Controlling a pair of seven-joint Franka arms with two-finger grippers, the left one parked.
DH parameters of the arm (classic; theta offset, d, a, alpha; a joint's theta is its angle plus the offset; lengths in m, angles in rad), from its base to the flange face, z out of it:
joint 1: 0 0.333 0 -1.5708
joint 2: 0 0 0 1.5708
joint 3: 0 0.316 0.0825 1.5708
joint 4: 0 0 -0.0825 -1.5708
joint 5: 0 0.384 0 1.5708
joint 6: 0 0 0.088 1.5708
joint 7: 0 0.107 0 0
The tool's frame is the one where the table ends.
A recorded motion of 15 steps. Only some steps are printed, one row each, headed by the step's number.
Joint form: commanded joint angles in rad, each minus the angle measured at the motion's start. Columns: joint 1, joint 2, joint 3, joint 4, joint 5, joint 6, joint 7.
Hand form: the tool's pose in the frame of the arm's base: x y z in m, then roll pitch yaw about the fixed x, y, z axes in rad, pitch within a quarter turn. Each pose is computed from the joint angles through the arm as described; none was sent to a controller.
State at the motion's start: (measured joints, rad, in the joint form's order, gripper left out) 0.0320 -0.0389 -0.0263 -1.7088 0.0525 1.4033 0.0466
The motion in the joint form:
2: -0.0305 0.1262 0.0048 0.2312 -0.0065 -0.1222 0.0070
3: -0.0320 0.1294 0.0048 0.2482 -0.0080 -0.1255 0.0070
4: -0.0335 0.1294 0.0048 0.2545 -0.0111 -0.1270 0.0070
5: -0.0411 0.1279 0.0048 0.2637 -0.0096 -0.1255 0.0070
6: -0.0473 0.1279 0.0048 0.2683 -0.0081 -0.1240 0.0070
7: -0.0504 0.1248 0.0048 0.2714 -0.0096 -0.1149 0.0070
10: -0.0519 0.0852 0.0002 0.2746 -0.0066 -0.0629 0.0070
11: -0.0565 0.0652 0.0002 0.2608 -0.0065 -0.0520 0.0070
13: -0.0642 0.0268 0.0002 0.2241 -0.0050 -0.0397 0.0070
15: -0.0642 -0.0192 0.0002 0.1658 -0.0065 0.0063 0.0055
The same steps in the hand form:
2: 0.5478 -0.0045 0.5981 -3.1113 0.2855 -0.0626
3: 0.5489 -0.0055 0.6036 -3.1125 0.2750 -0.0643
4: 0.5489 -0.0067 0.6063 -3.1155 0.2700 -0.0666
5: 0.5489 -0.0107 0.6113 -3.1133 0.2579 -0.0736
6: 0.5491 -0.0140 0.6134 -3.1115 0.2519 -0.0793
7: 0.5494 -0.0159 0.6170 -3.1123 0.2366 -0.0831
10: 0.5439 -0.0189 0.6435 -3.1042 0.1421 -0.0897
11: 0.5388 -0.0214 0.6490 -3.1028 0.1250 -0.0946
13: 0.5280 -0.0251 0.6539 -3.0996 0.1112 -0.1023
15: 0.5186 -0.0252 0.6552 -3.0981 0.0775 -0.1029

